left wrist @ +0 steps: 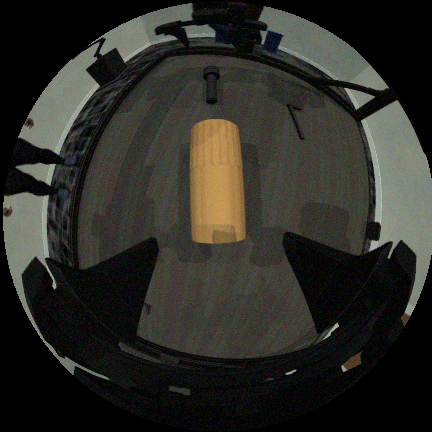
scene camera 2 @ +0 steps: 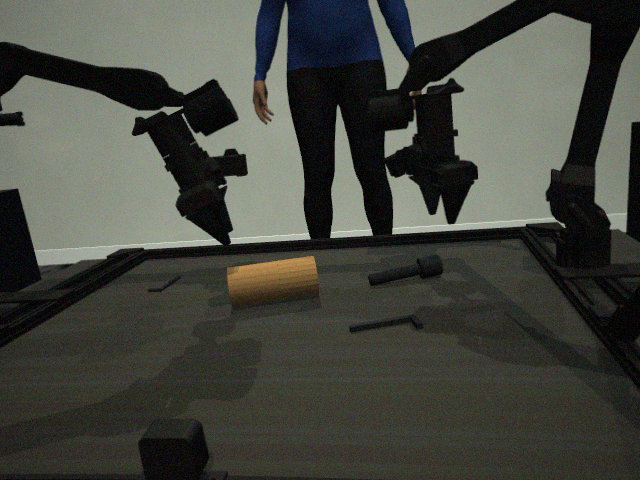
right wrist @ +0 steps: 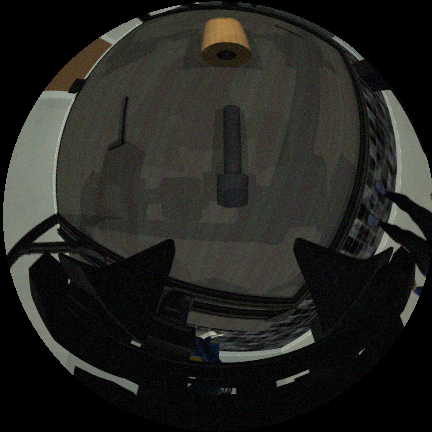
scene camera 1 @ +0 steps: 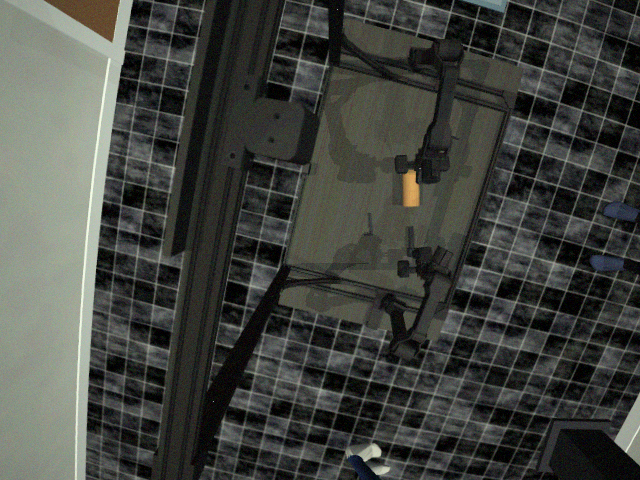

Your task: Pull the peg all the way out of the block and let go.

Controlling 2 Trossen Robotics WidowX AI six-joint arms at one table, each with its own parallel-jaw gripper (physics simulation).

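Places are measured from the left arm's base along level axes (x right, y back, z down), in metres.
Pixels of known places: left gripper, fingertip midpoint: (left wrist: 220, 241) (scene camera 2: 229, 237); right gripper, fingertip midpoint: (left wrist: 211, 45) (scene camera 2: 441, 219) (right wrist: 236, 245) (scene camera 1: 416, 262); left arm's base, link origin: (scene camera 1: 415, 63); right arm's base, link origin: (left wrist: 242, 50) (scene camera 2: 584, 266) (right wrist: 176, 299) (scene camera 1: 388, 300).
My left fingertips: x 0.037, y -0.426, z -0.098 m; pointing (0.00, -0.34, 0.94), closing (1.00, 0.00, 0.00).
Ahead of a thing's pixels: the offset from my left fingertips to its top centre.
The orange wooden cylinder block {dy -0.061, dx +0.000, dz +0.051 m} (scene camera 1: 410, 189) (scene camera 2: 273, 281) (left wrist: 217, 185) (right wrist: 226, 32) lies on its side on the table. Its dark round hole shows in the right wrist view. The dark peg {dy -0.288, dx -0.002, dz +0.079 m} (scene camera 1: 410, 237) (scene camera 2: 395, 273) (left wrist: 211, 90) (right wrist: 232, 142) with its thick head lies on the table, apart from the block, its thin end toward the hole. My left gripper (scene camera 2: 225, 240) (left wrist: 220, 241) is open and empty, above the block's far end from the peg. My right gripper (scene camera 2: 442, 217) (right wrist: 236, 245) is open and empty, raised above the peg's head end. Both grippers' fingertips are hard to make out in scene camera 1.
A thin dark L-shaped key {dy -0.205, dx +0.179, dz +0.110 m} (scene camera 1: 369, 224) (scene camera 2: 382, 324) (left wrist: 296, 122) (right wrist: 123, 122) lies beside the peg. A smaller one {dy +0.150, dx -0.177, dz +0.112 m} (scene camera 2: 168, 283) lies left of the block in scene camera 2. A dark raised frame (scene camera 2: 289, 241) borders the table. A person (scene camera 2: 336, 103) stands behind it.
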